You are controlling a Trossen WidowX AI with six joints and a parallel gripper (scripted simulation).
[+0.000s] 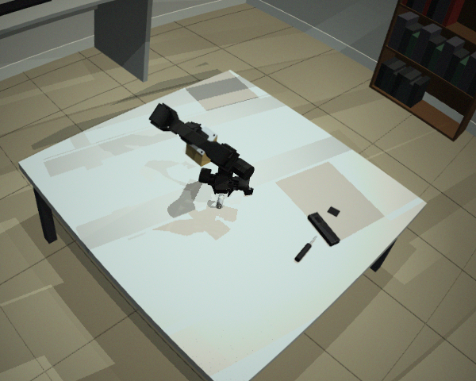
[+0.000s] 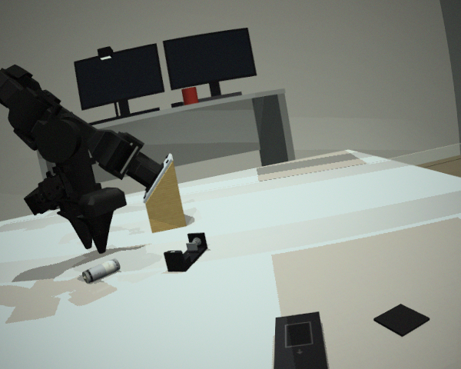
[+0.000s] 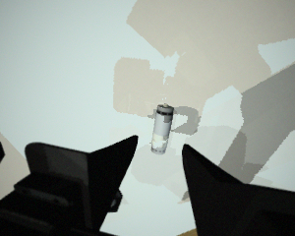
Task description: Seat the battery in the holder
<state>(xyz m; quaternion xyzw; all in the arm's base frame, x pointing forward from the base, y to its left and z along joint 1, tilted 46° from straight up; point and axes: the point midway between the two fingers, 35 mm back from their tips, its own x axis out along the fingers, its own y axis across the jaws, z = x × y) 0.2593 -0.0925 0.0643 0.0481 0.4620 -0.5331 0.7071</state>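
The battery lies 4 cm below my gripper tip. Also, from my gripper tip: black-handled screwdriver 37 cm ahead, 10 cm to the left, 4 cm below; black battery cover 34 cm to the left, 32 cm ahead, 5 cm below; black remote control 35 cm ahead, 22 cm to the left, 3 cm below.
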